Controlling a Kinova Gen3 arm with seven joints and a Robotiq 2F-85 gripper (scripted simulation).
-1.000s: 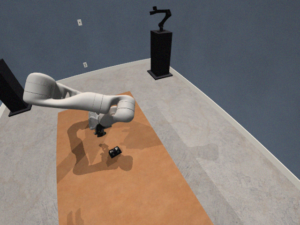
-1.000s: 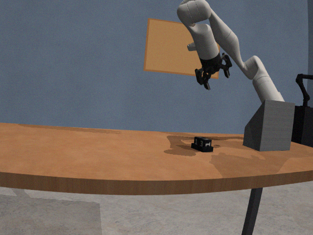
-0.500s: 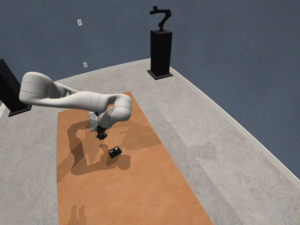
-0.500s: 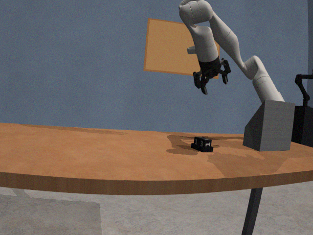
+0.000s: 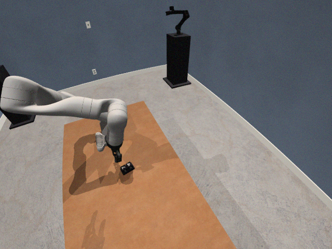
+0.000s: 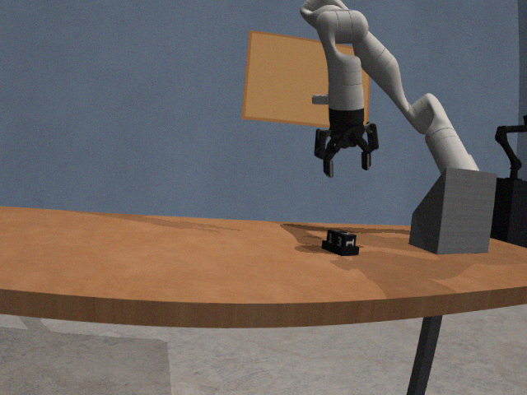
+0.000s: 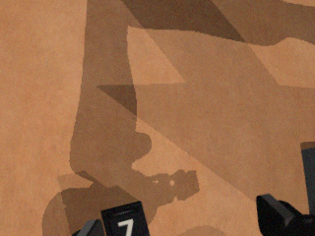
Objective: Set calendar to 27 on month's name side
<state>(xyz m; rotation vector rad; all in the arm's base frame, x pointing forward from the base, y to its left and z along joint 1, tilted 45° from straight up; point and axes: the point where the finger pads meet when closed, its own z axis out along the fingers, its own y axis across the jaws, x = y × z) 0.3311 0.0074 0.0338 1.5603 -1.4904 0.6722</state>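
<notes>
My hand is 160 mm above the black tray, 40 mm to the right of it and 20 mm short of it.
</notes>
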